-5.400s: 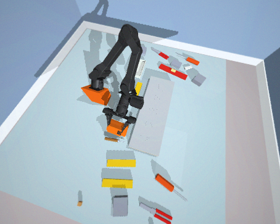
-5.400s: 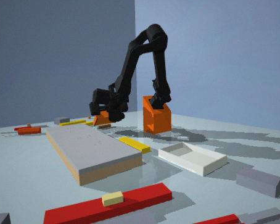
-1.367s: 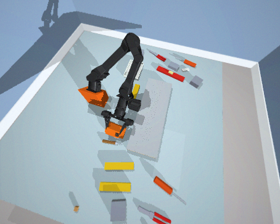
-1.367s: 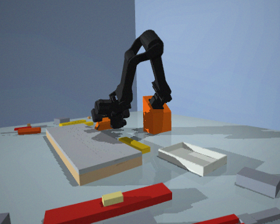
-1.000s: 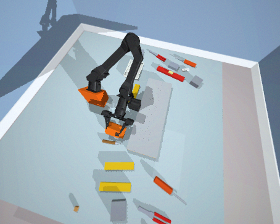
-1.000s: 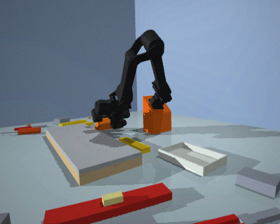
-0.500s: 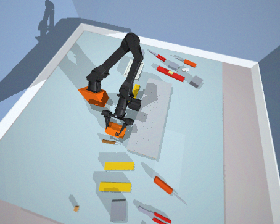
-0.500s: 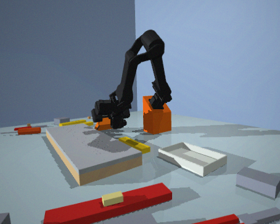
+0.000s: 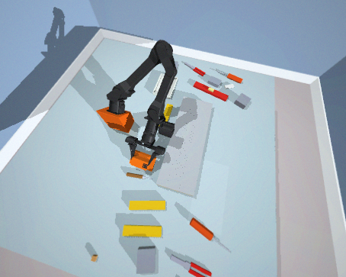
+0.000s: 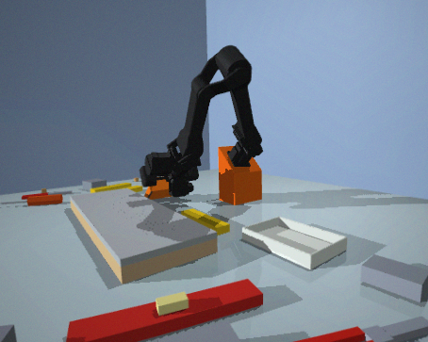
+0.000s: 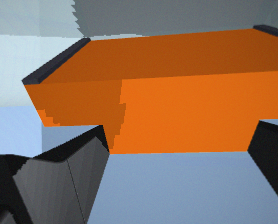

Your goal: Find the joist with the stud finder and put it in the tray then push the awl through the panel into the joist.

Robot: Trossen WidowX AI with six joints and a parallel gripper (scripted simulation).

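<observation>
Right now my gripper tip is 1 cm short of the orange stud finder and 1 cm above it. The rest, counted from my gripper tip: brown-handled awl 6 cm below, 5 cm to the right, 2 cm ahead; then red level 59 cm to the left, 20 cm ahead, 5 cm below; then white tray 51 cm to the left, 9 cm behind, 5 cm below.
</observation>
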